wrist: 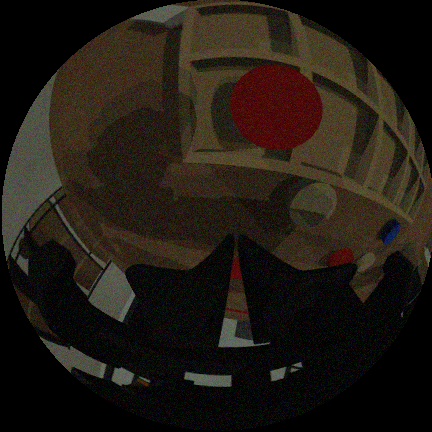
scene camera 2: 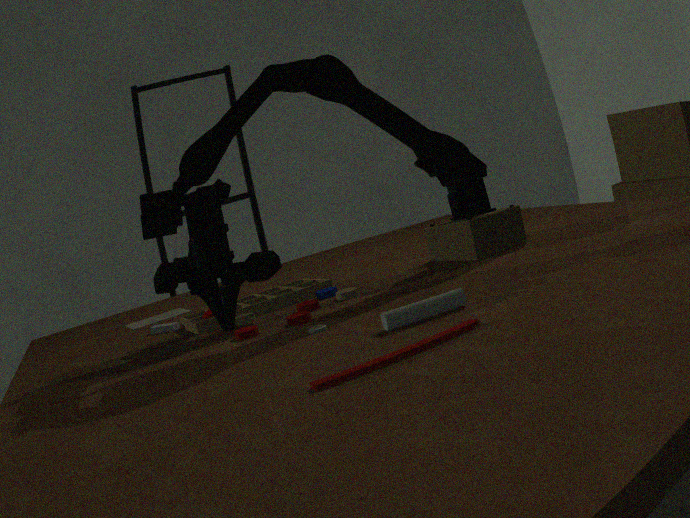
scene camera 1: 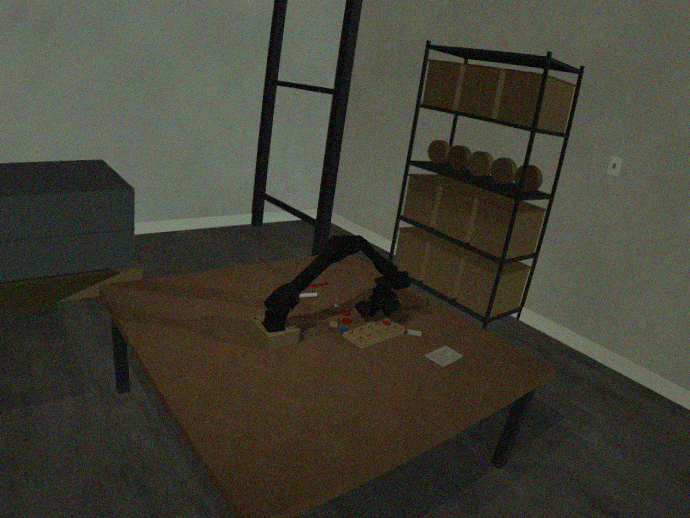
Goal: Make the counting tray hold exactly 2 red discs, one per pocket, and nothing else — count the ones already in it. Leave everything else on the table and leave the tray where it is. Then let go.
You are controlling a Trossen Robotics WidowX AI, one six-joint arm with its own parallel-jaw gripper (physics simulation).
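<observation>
The wooden counting tray [scene camera 1: 368, 336] [scene camera 2: 277, 297] [wrist: 241, 36] lies mid-table. One red disc [scene camera 1: 386, 323] [wrist: 275, 106] sits in one of its pockets. My gripper [scene camera 1: 368, 309] [scene camera 2: 224, 324] [wrist: 234, 238] is shut and empty, its tips low at the table just beside the tray. A loose red disc [scene camera 2: 245, 332] [wrist: 235, 268] lies right by the tips and shows through the gap behind the fingers. Two more red discs [scene camera 1: 345, 311] [scene camera 1: 347, 321] [scene camera 2: 298, 319] [wrist: 340, 257] lie on the table. A blue disc [scene camera 1: 342, 329] [scene camera 2: 325, 292] [wrist: 390, 231] and a tan disc [scene camera 1: 333, 324] [wrist: 313, 203] lie near them.
A white cylinder [scene camera 1: 308, 295] [scene camera 2: 422, 309] and a thin red rod [scene camera 1: 318, 284] [scene camera 2: 394, 356] lie near the arm's base block [scene camera 1: 276, 336]. A small white block [scene camera 1: 414, 332] and a paper sheet [scene camera 1: 444, 356] lie past the tray. A shelf rack [scene camera 1: 497, 54] stands behind the table.
</observation>
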